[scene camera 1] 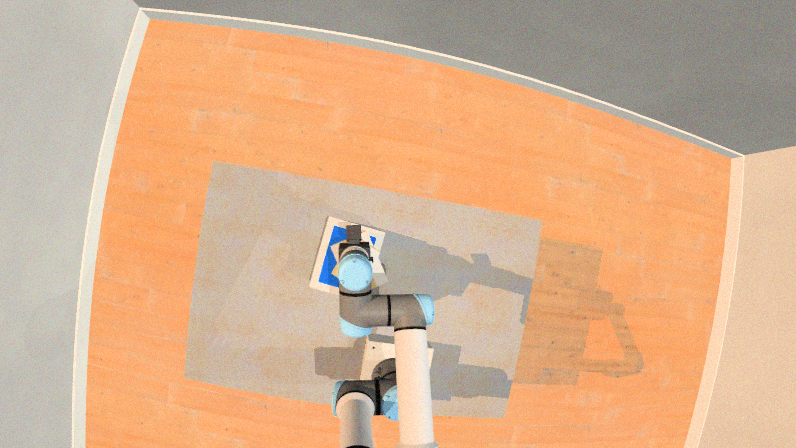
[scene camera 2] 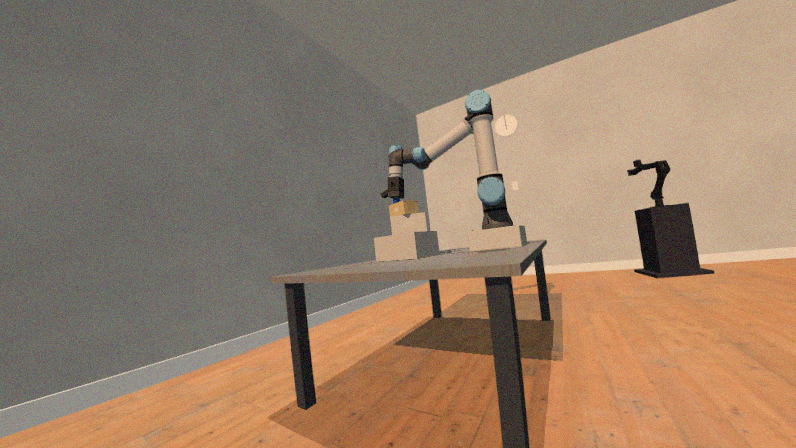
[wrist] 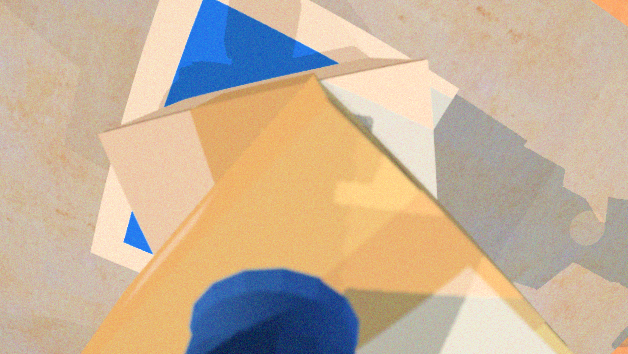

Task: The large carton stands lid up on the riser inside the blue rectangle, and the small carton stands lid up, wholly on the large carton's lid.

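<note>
The riser [scene camera 1: 315, 284] [scene camera 2: 392, 248] [wrist: 165, 45] is pale, with the blue rectangle [scene camera 1: 327, 269] [wrist: 205, 45] on its top. The white large carton [scene camera 1: 375, 261] [scene camera 2: 409, 223] [wrist: 150, 145] stands upright on it, turned relative to the rectangle. Blue shows on two sides of it in the wrist view. The tan small carton [scene camera 2: 403, 208] [wrist: 280, 200] is above the large carton's lid, seemingly touching it; any small gap cannot be told. My blue suction cup [scene camera 2: 396, 199] [wrist: 272, 320] is on the small carton's top and holds it. The arm hides the cup in scene camera 1.
The arm's pale base block [scene camera 1: 378, 351] [scene camera 2: 497, 238] stands on the grey table [scene camera 1: 250, 311] [scene camera 2: 389, 271], nearer the table's long edge than the riser. A dark second arm [scene camera 2: 660, 180] on a black pedestal [scene camera 2: 666, 239] stands on the floor away from the table.
</note>
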